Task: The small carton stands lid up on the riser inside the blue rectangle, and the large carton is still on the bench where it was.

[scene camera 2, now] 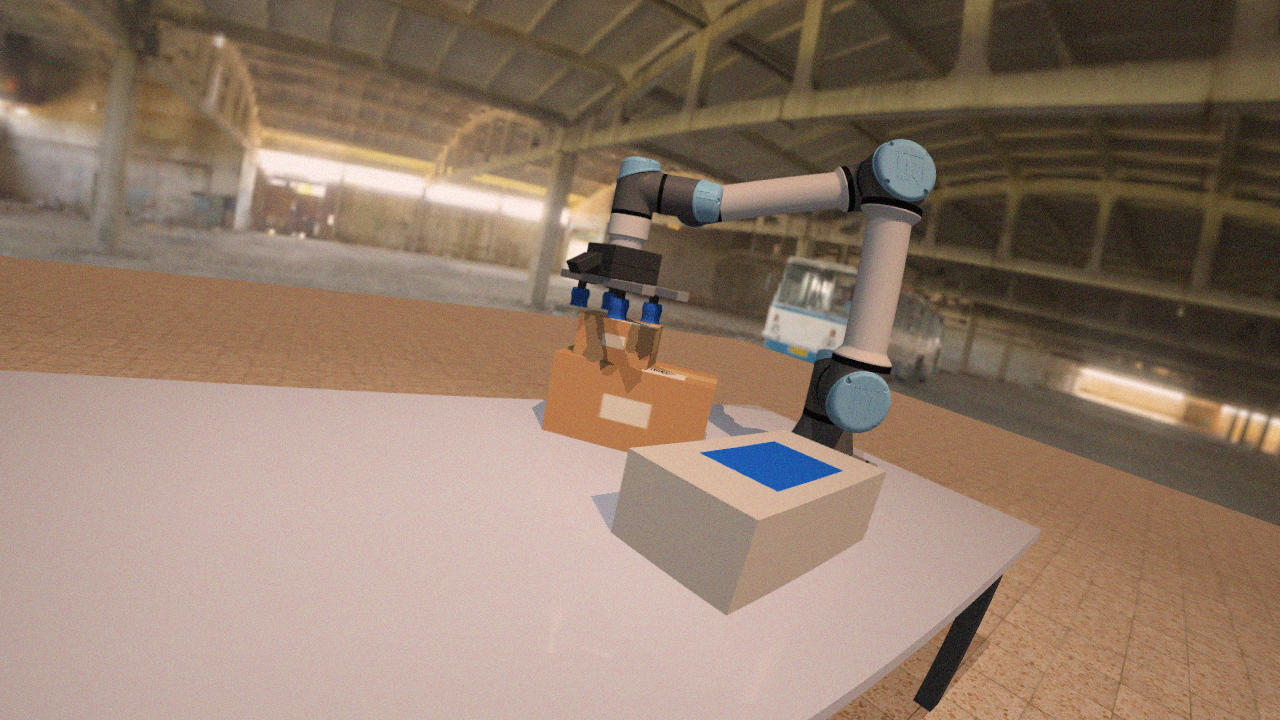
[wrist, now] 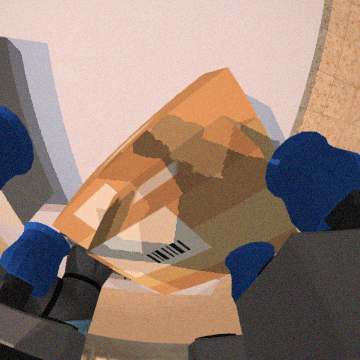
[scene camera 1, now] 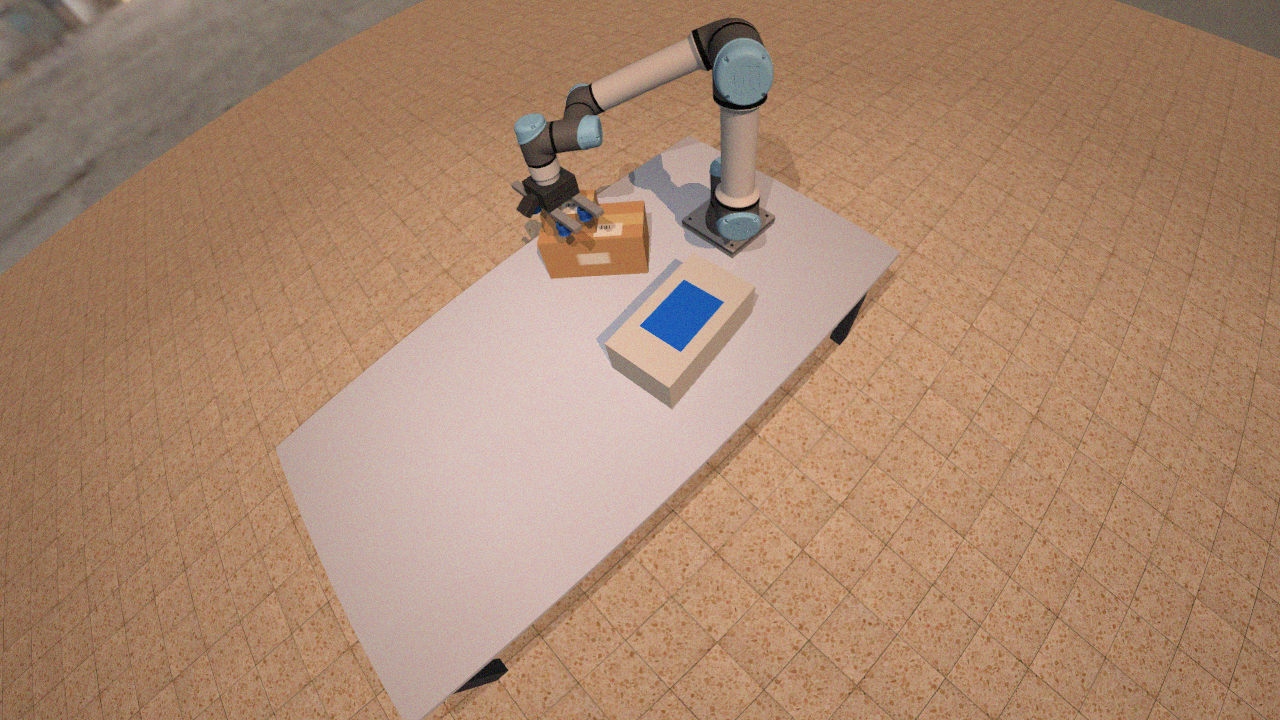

Observation:
My suction head (scene camera 2: 617, 308) holds nothing. The cup hangs 8 cm from the middle of a small carton (scene camera 2: 631, 342), above it. A beige riser (scene camera 2: 732, 519) rests on the table. Further things: a large carton (scene camera 2: 605, 403).
The small carton also shows in the wrist view (wrist: 170, 228) and in scene camera 1 (scene camera 1: 570, 208). The beige riser also shows in the wrist view (wrist: 32, 189) and in scene camera 1 (scene camera 1: 664, 347). The large carton shows as well in the wrist view (wrist: 214, 93) and in scene camera 1 (scene camera 1: 620, 246).

